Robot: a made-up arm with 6 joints.
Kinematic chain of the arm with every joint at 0, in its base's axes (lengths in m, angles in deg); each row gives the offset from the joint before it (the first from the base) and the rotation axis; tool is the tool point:
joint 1: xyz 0 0 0.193 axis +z
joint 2: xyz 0 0 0 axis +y
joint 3: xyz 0 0 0.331 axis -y
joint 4: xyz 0 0 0 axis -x
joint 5: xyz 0.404 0 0 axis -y
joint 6: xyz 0 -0.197 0 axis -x
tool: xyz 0 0 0
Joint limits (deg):
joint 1: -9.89..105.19
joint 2: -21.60..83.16
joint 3: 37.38..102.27
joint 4: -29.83..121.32
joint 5: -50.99..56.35
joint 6: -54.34..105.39
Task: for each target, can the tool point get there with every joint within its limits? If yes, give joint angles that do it. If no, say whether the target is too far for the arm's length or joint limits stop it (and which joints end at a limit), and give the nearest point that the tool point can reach.
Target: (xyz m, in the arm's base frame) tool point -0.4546 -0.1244 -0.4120
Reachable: no: joint limits stop it (at a limit: joint 1, joint 2, joint 3, joint 4) | nearest point 0.0234 0.5661 -0.1255 | short by 0.887 m
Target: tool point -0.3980 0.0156 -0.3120
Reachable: no: joint limits stop it (at a limit: joint 1, joint 2, joint 3, joint 4) | nearest point 0.0234 0.5661 -0.1255 | short by 0.718 m
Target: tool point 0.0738 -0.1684 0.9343
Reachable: yes | joints 18.44 0.98 79.24 21.63 -27.50 -39.53
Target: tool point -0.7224 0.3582 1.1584
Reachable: no: too far | nearest point -0.4058 0.1747 0.8117 | short by 0.504 m
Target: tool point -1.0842 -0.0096 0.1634
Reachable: no: too far | nearest point -0.5106 -0.0045 0.7264 | short by 0.804 m
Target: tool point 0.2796 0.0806 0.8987
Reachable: yes | joints 55.56 16.68 78.73 20.10 -16.41 82.69
